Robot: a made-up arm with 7 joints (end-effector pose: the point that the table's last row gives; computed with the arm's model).
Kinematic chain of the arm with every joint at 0, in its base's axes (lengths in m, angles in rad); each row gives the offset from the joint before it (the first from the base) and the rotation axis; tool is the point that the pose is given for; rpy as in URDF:
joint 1: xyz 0 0 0.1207 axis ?
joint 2: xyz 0 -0.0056 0.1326 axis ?
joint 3: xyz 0 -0.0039 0.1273 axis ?
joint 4: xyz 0 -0.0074 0.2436 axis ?
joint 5: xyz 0 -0.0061 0.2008 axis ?
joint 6: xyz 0 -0.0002 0.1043 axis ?
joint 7: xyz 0 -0.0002 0.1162 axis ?
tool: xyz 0 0 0 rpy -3.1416 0 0
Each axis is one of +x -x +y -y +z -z.
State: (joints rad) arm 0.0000 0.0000 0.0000 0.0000 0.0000 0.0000 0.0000
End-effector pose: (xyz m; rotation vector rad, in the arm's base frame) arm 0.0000 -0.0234 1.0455 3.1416 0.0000 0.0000
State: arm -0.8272 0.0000 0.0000 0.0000 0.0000 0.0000 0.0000
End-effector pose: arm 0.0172 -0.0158 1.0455 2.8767 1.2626 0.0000
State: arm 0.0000 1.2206 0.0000 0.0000 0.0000 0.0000 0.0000
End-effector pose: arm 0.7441 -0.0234 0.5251 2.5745 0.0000 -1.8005
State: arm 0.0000 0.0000 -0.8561 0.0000 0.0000 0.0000 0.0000
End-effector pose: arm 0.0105 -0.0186 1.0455 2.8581 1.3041 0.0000
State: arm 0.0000 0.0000 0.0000 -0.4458 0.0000 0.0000 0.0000
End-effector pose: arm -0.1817 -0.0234 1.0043 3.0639 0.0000 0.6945
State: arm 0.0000 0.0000 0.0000 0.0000 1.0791 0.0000 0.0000
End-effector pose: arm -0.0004 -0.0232 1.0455 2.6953 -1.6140 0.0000
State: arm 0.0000 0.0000 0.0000 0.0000 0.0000 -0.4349 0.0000
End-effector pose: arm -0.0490 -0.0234 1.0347 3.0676 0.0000 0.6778
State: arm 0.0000 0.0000 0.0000 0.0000 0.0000 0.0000 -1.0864
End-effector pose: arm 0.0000 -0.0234 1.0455 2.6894 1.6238 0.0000
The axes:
joint 1: -z
joint 2: +y
joint 3: -z
joint 4: +y
joint 5: -z
joint 6: +y
joint 7: -z

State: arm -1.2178 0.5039 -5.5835 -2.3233 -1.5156 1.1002 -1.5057
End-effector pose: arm -0.2381 0.0196 0.4379 0.4295 1.1004 -0.2060
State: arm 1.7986 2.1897 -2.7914 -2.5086 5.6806 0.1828 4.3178
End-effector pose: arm -0.0708 0.1274 0.0270 1.0919 -1.2898 1.5588
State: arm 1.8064 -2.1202 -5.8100 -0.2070 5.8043 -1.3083 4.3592
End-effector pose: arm 0.1211 0.4706 -0.2527 -0.4768 -0.0612 -0.6677
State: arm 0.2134 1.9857 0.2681 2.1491 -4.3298 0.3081 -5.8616
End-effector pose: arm -0.0231 -0.1465 -0.1118 -0.7747 0.7136 -0.7569
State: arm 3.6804 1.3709 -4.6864 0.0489 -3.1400 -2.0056 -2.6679
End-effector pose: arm -0.4550 0.4199 0.3927 1.2176 -0.9281 -0.5890
